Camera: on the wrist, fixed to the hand. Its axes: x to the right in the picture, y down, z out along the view.
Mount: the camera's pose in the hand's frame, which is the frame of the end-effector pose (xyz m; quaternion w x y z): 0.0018 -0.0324 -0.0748 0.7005 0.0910 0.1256 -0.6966
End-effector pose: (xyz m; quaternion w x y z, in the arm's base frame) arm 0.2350 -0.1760 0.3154 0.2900 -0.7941 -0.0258 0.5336
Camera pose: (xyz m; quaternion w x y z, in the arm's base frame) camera 0.3090 -0.1809 0.3493 0.6503 -0.5789 -0.4862 0.0744
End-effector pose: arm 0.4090 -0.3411 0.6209 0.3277 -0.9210 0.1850 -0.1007
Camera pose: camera 0.3966 -0.3610 0.6990 0.2200 -0.7316 -0.4800 -0.4313
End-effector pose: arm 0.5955 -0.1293 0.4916 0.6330 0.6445 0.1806 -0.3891
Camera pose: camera 0.5935 -0.0539 0.4606 0.0910 0.4321 0.6195 -0.6490
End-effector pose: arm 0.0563 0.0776 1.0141 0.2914 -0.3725 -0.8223 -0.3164
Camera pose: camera 0.0477 0.0063 1.0527 0.1209 0.3781 -0.8277 -0.3966
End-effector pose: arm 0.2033 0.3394 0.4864 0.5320 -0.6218 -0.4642 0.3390
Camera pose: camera 0.2654 0.3152 0.5334 0.7237 -0.1064 -0.6606 -0.1690
